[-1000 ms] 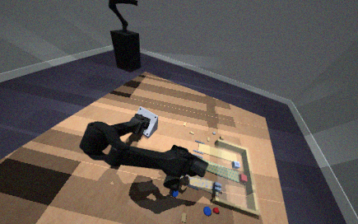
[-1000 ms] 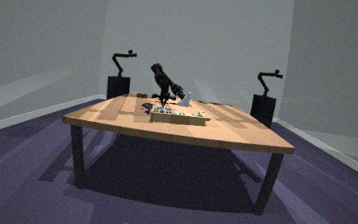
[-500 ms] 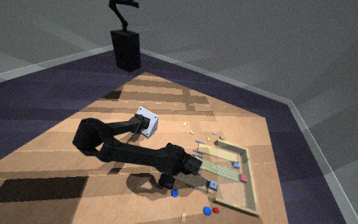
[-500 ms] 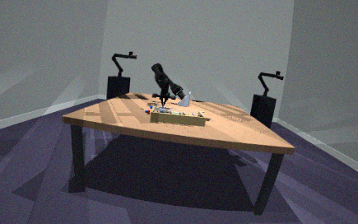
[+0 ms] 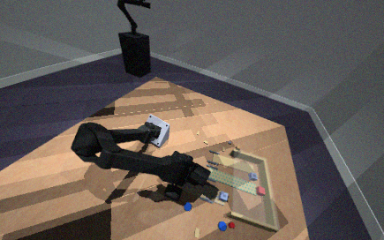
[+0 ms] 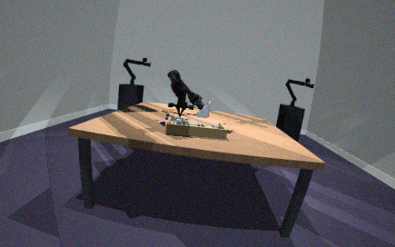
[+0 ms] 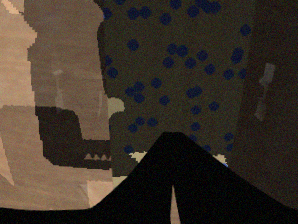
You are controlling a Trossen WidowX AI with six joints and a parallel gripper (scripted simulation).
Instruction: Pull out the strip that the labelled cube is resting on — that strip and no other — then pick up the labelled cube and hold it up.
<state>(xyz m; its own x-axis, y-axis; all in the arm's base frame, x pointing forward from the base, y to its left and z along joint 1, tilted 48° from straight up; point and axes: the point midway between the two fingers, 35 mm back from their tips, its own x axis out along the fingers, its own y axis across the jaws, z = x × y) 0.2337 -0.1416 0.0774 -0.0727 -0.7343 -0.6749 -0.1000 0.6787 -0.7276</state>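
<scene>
Now: gripper tip 10 cm short of the dotted strip and 1 cm to the right of it. Round my gripper tip: red disc: 27 cm ahead, 6 cm to the right, 1 cm above.
</scene>
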